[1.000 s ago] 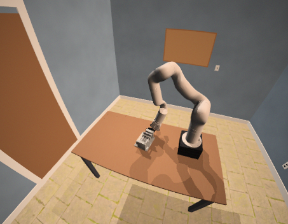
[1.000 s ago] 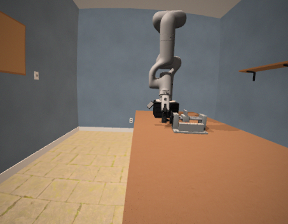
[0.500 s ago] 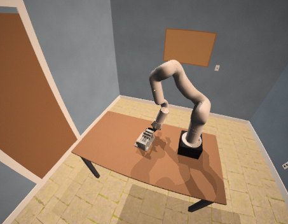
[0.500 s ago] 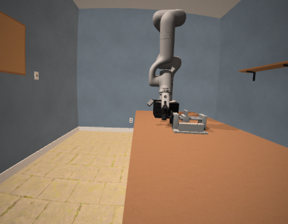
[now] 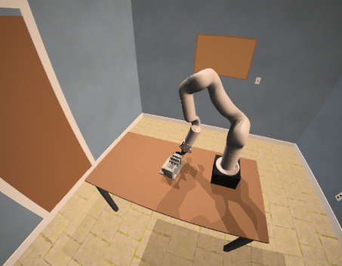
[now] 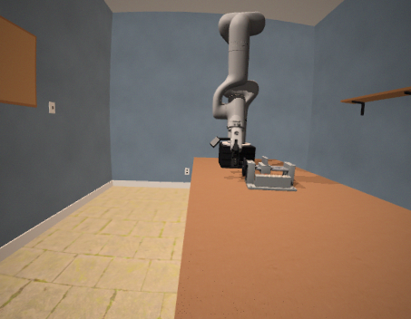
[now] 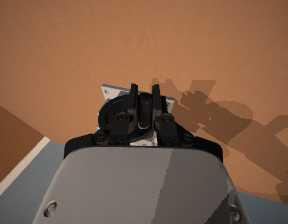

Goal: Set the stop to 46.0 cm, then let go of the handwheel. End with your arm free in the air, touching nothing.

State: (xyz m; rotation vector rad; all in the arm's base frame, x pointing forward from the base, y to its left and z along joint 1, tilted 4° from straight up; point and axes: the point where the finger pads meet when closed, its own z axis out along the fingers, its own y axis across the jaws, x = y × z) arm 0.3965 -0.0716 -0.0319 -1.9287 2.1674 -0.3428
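Right now my hand is 2 cm to the right of the black handwheel and 1 cm short of it. From my hand the other things lie so: dark round handwheel handle (1 cm to the left).
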